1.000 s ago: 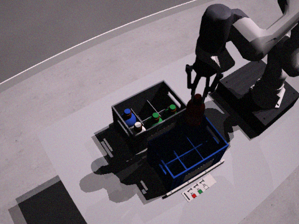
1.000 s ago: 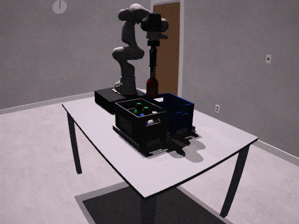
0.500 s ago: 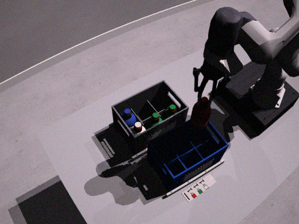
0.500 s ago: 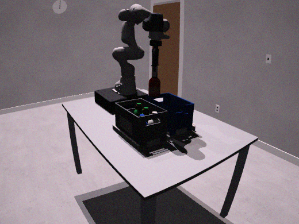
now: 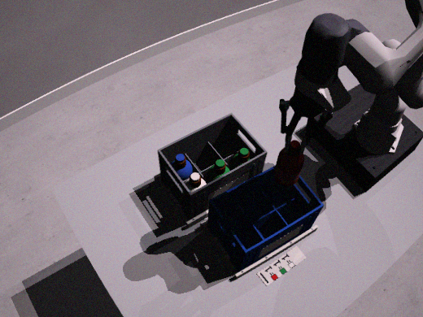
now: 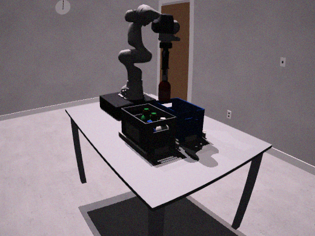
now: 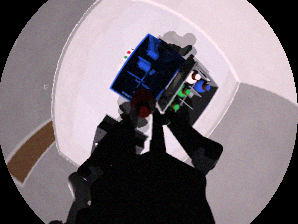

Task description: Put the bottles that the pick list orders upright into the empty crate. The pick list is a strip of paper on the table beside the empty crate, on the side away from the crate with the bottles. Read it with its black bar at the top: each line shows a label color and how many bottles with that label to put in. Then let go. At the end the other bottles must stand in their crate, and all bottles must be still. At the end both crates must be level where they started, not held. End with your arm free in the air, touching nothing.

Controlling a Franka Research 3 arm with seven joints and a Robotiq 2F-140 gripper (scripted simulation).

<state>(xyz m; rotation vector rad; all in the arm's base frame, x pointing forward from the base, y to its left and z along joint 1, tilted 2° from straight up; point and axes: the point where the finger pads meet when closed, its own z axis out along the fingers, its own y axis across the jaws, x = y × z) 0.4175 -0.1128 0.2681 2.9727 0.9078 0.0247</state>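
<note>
Now: hand 80 mm above the red-label bottle. From my hand the other things lie so: black crate (260 mm below, 210 mm to the right, 80 mm ahead); white-labelled bottle (260 mm below, 190 mm to the right, 170 mm ahead); blue crate (260 mm below, 100 mm ahead, 20 mm to the left).
</note>
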